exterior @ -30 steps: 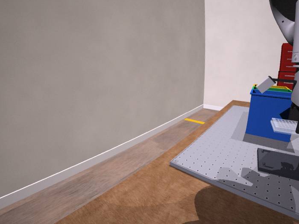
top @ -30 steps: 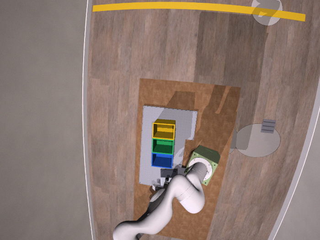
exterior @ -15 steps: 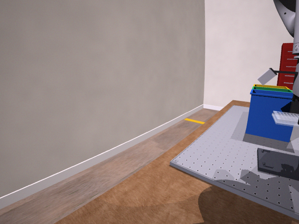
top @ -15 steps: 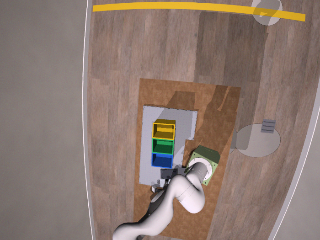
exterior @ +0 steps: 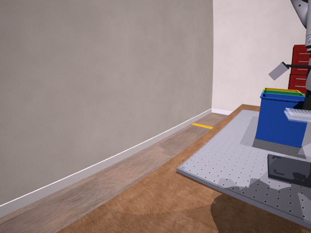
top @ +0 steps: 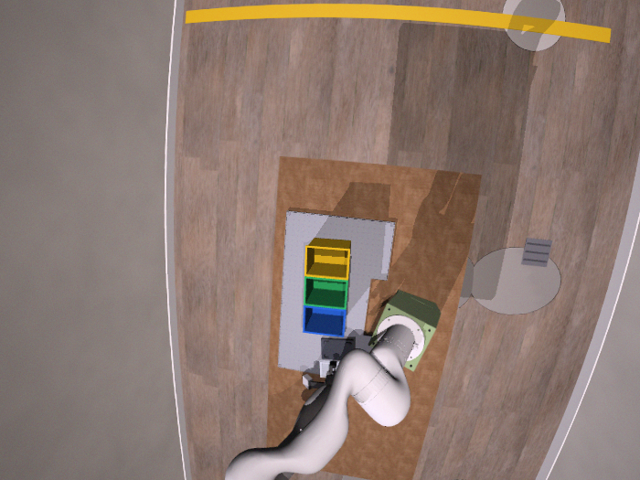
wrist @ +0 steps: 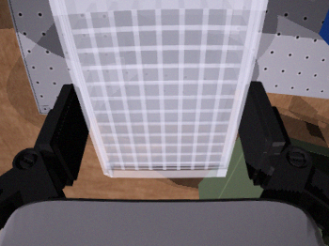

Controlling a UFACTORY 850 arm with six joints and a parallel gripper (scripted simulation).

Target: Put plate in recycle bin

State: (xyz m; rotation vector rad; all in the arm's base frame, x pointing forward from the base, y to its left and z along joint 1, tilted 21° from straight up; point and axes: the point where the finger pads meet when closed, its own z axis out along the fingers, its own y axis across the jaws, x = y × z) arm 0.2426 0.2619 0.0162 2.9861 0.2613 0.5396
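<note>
Right now the yellow bin is 10 cm ahead of my hand, 50 cm to the right of it and 9 cm below it. Also, from my hand: 96-well plate (1 cm below); dark plate nest (17 cm below); blue bin (8 cm ahead, 24 cm to the right, 9 cm below).
</note>
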